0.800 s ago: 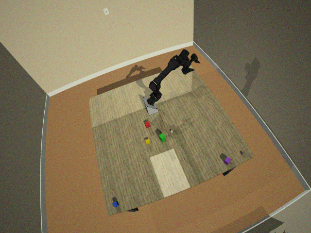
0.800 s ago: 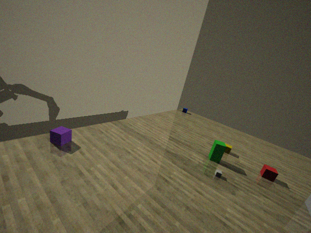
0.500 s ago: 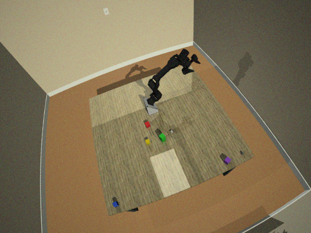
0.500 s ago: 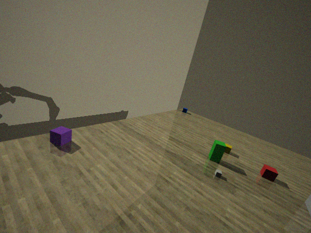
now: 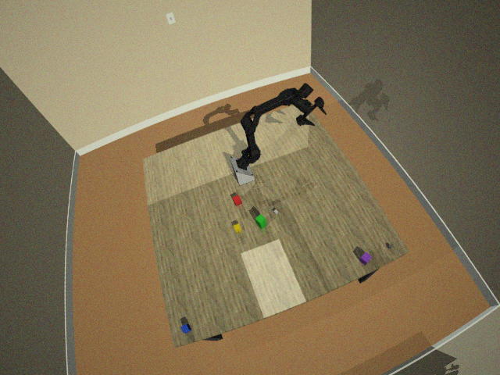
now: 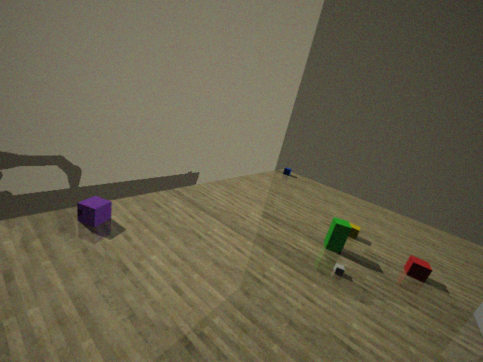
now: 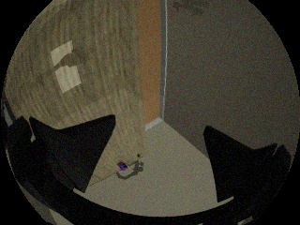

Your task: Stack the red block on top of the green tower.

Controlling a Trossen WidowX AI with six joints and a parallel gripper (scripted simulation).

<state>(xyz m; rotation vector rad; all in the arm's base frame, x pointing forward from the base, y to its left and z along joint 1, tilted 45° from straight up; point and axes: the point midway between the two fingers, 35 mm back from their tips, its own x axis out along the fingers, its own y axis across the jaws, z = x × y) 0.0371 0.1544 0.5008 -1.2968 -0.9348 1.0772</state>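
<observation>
Right now my gripper tip is 570 mm to the left of the red block, 290 mm above it and 160 mm short of it. Also, from my gripper tip: yellow block 610 mm to the right, 330 mm ahead, 290 mm below; then purple block 720 mm ahead, 280 mm below, 40 mm to the right; then small white cube 380 mm to the right, 300 mm below, 300 mm ahead.
</observation>
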